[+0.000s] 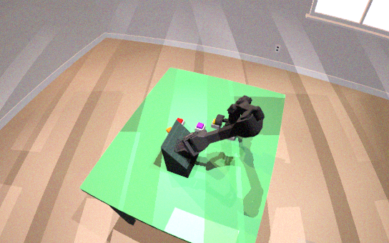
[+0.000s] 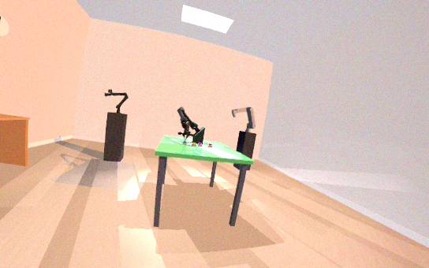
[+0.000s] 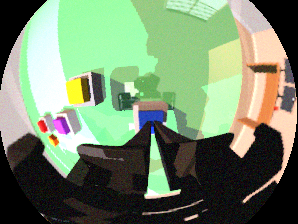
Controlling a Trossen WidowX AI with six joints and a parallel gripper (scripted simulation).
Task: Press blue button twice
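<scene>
My gripper tip is 6 cm short of the yellow button and 10 cm to the right of it. From my gripper tip the other things lie so: red button (2 cm ahead, 31 cm to the left); purple button (1 cm ahead, 18 cm to the left); blue button (1 cm below).
</scene>
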